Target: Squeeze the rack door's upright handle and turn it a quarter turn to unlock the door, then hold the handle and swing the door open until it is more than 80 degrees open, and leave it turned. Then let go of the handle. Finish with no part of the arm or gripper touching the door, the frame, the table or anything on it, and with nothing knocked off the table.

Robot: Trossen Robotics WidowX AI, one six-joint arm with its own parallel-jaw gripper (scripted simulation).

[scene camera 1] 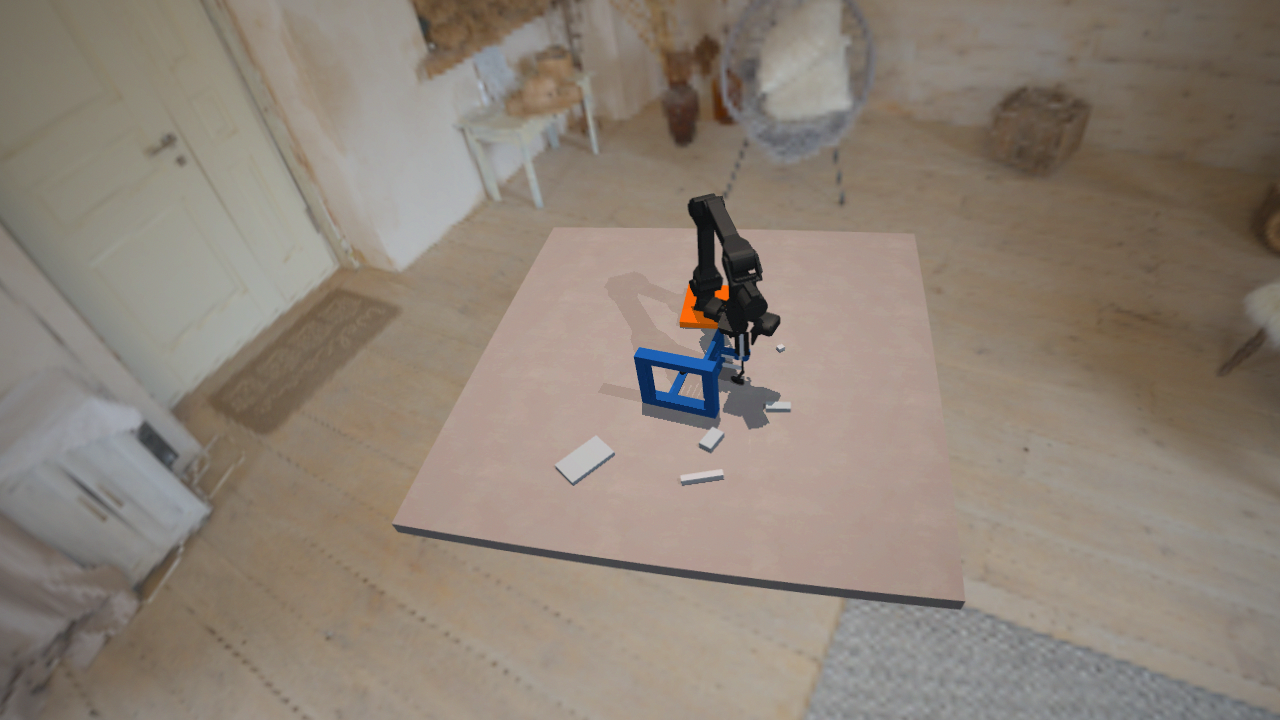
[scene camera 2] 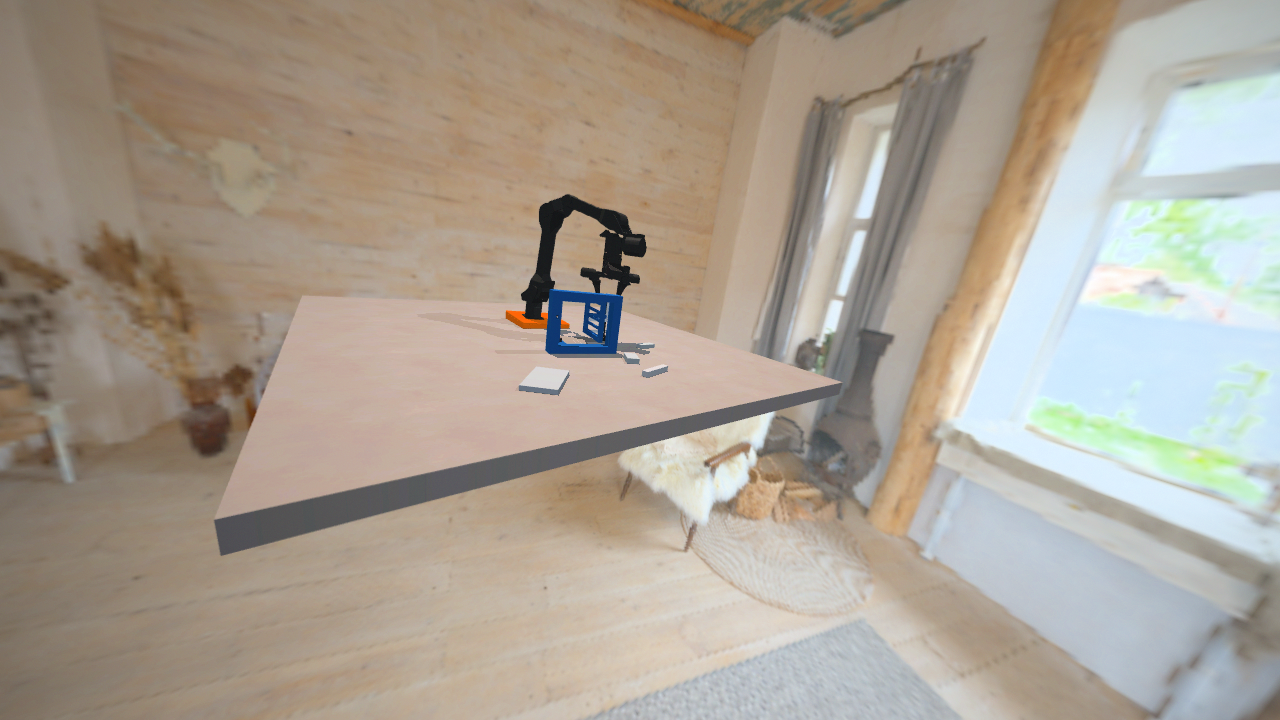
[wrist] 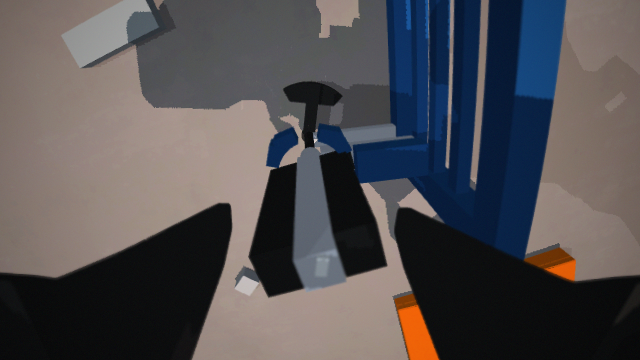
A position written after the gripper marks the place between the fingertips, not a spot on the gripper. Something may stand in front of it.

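Observation:
Open and holding nothing, the gripper [scene camera 1: 742,340] is visible in scene camera 2 [scene camera 2: 607,302] and in the wrist view [wrist: 315,217] as well. The scene also has a slatted rack door [scene camera 1: 717,351], which scene camera 2 [scene camera 2: 599,316] and the wrist view [wrist: 523,51] show too. A flat grey slab [scene camera 1: 582,461] is there as well, and the slab can also be seen in scene camera 2 [scene camera 2: 541,380].

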